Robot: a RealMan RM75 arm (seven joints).
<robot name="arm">
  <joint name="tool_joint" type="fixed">
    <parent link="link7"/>
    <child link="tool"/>
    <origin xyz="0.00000 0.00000 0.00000" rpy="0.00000 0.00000 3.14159"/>
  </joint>
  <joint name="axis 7" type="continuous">
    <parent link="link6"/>
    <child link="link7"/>
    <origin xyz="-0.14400 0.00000 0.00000" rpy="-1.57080 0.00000 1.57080"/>
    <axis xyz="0 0 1"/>
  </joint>
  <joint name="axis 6" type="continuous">
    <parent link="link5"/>
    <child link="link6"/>
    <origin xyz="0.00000 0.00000 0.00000" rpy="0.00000 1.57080 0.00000"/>
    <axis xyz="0 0 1"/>
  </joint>
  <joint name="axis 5" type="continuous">
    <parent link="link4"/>
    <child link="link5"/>
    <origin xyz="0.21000 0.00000 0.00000" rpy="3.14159 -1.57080 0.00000"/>
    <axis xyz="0 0 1"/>
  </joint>
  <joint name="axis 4" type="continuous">
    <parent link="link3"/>
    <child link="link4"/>
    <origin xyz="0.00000 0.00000 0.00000" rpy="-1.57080 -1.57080 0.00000"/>
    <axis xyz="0 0 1"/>
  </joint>
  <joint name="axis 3" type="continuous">
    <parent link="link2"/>
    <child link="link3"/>
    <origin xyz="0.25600 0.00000 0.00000" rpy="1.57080 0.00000 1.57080"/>
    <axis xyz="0 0 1"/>
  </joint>
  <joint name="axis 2" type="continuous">
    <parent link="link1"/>
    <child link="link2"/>
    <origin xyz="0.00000 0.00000 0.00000" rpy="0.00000 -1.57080 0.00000"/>
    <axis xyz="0 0 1"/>
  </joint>
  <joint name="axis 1" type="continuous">
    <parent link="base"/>
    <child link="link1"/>
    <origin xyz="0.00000 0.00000 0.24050" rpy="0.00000 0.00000 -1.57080"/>
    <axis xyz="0 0 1"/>
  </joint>
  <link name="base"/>
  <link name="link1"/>
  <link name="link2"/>
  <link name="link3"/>
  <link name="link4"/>
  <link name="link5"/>
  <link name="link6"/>
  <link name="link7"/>
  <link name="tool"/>
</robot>
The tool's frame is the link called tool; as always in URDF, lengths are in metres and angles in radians. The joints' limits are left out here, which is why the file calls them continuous.
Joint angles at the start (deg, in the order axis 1, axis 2, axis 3, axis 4, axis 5, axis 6, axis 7):
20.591 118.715 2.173 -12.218 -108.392 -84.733 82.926
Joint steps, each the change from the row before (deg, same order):
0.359 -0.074 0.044 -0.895 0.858 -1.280 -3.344
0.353 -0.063 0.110 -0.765 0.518 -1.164 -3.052
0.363 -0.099 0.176 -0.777 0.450 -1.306 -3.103
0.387 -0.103 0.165 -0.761 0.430 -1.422 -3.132
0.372 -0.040 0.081 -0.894 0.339 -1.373 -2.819
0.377 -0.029 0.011 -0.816 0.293 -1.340 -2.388
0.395 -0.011 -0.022 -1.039 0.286 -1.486 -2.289
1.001 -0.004 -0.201 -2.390 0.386 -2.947 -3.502
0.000 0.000 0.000 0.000 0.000 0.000 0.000
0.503 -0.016 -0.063 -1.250 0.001 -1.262 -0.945
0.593 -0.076 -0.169 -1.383 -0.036 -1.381 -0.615
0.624 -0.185 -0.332 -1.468 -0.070 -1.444 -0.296
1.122 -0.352 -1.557 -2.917 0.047 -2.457 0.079
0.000 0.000 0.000 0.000 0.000 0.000 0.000
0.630 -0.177 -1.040 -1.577 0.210 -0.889 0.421
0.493 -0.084 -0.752 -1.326 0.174 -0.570 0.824
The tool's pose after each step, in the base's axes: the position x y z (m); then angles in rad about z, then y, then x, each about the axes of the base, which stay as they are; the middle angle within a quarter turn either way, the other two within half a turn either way. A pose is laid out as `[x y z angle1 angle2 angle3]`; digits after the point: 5 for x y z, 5 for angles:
[0.35051 0.28044 0.02184 1.54752 -0.34659 -1.86831]
[0.34787 0.28265 0.02714 1.48457 -0.36616 -1.85407]
[0.34497 0.28468 0.03277 1.42001 -0.38816 -1.83990]
[0.34159 0.28659 0.03833 1.35484 -0.41304 -1.82646]
[0.33819 0.28819 0.04340 1.29247 -0.43746 -1.81688]
[0.33455 0.28962 0.04779 1.23800 -0.46259 -1.81000]
[0.33062 0.29092 0.05271 1.18115 -0.49007 -1.80459]
[0.32161 0.29422 0.06238 1.07575 -0.54874 -1.80450]
[0.32161 0.29422 0.06238 1.07575 -0.54874 -1.80450]
[0.31756 0.29581 0.06687 1.03355 -0.57414 -1.80980]
[0.31287 0.29770 0.07185 0.99091 -0.60289 -1.82013]
[0.30792 0.29968 0.07735 0.94677 -0.63315 -1.83713]
[0.29788 0.30349 0.08627 0.85858 -0.68801 -1.89127]
[0.29788 0.30349 0.08627 0.85858 -0.68801 -1.89127]
[0.29256 0.30634 0.09078 0.81473 -0.71085 -1.92320]
[0.28847 0.30866 0.09427 0.78823 -0.72555 -1.94766]

